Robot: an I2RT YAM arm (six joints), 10 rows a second.
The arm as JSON. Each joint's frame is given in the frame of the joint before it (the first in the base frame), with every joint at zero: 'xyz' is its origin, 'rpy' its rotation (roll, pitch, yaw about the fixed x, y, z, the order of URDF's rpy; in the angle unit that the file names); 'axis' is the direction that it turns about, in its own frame. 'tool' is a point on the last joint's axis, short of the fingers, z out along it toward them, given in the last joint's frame.
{
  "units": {
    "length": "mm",
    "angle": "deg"
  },
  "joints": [
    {
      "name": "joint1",
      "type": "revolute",
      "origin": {
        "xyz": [
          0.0,
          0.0,
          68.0
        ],
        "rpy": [
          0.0,
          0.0,
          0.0
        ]
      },
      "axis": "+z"
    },
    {
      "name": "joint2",
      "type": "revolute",
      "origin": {
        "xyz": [
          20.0,
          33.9,
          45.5
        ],
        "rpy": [
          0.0,
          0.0,
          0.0
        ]
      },
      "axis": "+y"
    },
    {
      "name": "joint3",
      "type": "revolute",
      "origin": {
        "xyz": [
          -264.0,
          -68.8,
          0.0
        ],
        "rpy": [
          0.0,
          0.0,
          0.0
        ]
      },
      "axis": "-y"
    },
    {
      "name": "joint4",
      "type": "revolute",
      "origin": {
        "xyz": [
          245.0,
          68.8,
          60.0
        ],
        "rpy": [
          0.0,
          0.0,
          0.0
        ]
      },
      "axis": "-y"
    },
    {
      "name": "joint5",
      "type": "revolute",
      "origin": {
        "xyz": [
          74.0,
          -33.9,
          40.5
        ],
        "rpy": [
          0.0,
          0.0,
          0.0
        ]
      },
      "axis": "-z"
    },
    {
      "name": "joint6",
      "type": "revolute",
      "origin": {
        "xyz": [
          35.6,
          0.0,
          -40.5
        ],
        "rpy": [
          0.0,
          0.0,
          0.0
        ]
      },
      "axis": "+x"
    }
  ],
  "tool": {
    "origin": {
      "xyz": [
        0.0,
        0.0,
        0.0
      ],
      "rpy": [
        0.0,
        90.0,
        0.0
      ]
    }
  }
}
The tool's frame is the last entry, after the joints.
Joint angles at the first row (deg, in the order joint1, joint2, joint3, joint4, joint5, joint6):
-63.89, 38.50, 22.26, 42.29, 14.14, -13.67
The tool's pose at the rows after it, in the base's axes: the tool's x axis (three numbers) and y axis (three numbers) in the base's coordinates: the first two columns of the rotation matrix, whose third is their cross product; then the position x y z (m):
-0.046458 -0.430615 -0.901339 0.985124 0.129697 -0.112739 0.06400 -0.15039 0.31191
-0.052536 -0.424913 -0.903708 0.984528 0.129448 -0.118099 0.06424 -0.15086 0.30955
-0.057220 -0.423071 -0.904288 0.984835 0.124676 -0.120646 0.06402 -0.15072 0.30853
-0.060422 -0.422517 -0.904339 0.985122 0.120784 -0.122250 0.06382 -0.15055 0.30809
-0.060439 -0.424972 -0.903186 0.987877 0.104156 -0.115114 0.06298 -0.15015 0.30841
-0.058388 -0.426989 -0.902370 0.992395 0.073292 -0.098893 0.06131 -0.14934 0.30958
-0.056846 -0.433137 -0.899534 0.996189 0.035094 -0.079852 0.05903 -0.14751 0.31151
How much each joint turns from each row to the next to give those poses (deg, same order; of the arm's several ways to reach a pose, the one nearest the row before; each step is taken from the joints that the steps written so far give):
-0.01, 0.00, -0.42, -0.09, 0.01, -0.12
0.00, 0.09, -0.34, 0.01, -0.02, -0.18
0.00, -0.08, -0.21, 0.01, 0.22, -0.22
0.00, -0.08, -0.10, 0.01, 0.17, -0.17
0.01, -0.09, -0.10, 0.43, 0.98, -0.14
-0.01, -0.23, 0.01, 0.43, 1.91, -0.09
0.05, -0.52, -0.02, 0.56, 2.32, -0.30

